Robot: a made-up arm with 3 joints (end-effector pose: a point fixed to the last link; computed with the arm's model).
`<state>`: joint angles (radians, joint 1 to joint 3).
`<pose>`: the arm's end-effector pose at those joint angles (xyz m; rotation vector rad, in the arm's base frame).
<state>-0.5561 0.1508 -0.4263</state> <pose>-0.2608 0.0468 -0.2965 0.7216 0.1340 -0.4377</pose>
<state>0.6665 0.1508 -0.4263</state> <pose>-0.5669 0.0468 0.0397 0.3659 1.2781 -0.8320</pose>
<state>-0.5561 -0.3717 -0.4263</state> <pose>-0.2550 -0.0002 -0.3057 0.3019 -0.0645 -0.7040</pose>
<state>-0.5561 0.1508 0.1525</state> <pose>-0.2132 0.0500 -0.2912 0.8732 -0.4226 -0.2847</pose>
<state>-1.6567 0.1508 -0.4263</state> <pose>0.1312 0.0468 -0.1625 0.8748 -0.8988 0.0045</pose>
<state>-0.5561 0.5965 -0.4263</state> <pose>-0.2750 0.0781 -0.2736 1.0640 0.3038 -0.1869</pose>
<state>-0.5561 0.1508 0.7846</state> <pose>-0.1735 0.0487 -0.2572 0.9885 -1.0355 -0.0890</pose>
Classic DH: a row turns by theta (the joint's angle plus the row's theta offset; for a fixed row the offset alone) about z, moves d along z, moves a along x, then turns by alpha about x. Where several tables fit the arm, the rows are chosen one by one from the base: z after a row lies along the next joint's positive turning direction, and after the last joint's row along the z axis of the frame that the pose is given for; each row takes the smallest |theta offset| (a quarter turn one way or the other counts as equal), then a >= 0, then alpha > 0; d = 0 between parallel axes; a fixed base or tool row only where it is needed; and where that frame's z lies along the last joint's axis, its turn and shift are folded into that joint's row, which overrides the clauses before.
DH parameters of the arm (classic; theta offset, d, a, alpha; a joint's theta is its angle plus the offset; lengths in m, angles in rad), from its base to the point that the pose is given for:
base (fixed): 0 0.09 -0.174 -1.5708
joint 1: 1.5708 0.003 0.2 1.5708
joint 2: 0 -0.221 0.026 1.5708
joint 3: 1.5365 0.0236 -0.0232 -0.9772
tool (fixed): -0.5631 -0.0975 0 0

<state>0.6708 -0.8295 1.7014</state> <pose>-0.4382 -0.0066 -0.0204 0.3439 -0.5638 0.4878</pose>
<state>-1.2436 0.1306 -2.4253</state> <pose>-0.1183 0.0270 -0.1971 0.1255 1.3289 -0.7088</pose>
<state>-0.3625 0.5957 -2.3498</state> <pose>-0.3663 0.0013 -0.1352 -0.1059 2.1688 -0.2299</pose>
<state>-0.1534 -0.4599 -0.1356</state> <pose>-0.3819 -0.0144 -0.2507 0.1379 0.0334 -0.6371</pose>
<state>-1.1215 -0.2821 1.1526</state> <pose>0.0162 0.0098 -0.1776 0.5515 -1.9784 0.2990</pose>
